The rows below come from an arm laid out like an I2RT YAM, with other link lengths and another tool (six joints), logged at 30 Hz.
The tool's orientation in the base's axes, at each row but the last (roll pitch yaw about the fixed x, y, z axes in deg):
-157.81, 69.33, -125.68
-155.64, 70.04, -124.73
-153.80, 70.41, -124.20
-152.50, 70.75, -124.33
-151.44, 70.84, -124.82
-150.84, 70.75, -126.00
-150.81, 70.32, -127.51
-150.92, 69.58, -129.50
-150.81, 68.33, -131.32
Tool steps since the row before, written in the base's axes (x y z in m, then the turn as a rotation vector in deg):
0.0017, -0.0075, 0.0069, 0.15, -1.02, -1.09
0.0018, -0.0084, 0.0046, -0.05, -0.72, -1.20
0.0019, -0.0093, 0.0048, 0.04, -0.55, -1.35
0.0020, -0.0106, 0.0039, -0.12, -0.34, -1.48
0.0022, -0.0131, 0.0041, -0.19, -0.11, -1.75
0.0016, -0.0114, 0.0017, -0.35, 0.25, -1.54
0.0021, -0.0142, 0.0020, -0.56, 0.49, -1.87
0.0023, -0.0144, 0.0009, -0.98, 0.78, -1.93
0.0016, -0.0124, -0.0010, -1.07, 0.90, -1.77
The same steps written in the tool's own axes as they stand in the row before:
-0.0047, -0.0081, -0.0045, 1.28, -0.78, -0.02
-0.0023, -0.0086, -0.0039, 1.34, -0.41, -0.01
-0.0023, -0.0096, -0.0040, 1.42, -0.29, 0.19
-0.0012, -0.0107, -0.0040, 1.51, -0.01, 0.18
-0.0008, -0.0131, -0.0046, 1.72, 0.27, 0.29
0.0011, -0.0111, -0.0034, 1.46, 0.62, 0.23
0.0015, -0.0139, -0.0038, 1.74, 0.98, 0.23
0.0025, -0.0141, -0.0029, 1.82, 1.41, -0.04
0.0040, -0.0118, -0.0018, 1.66, 1.53, -0.14

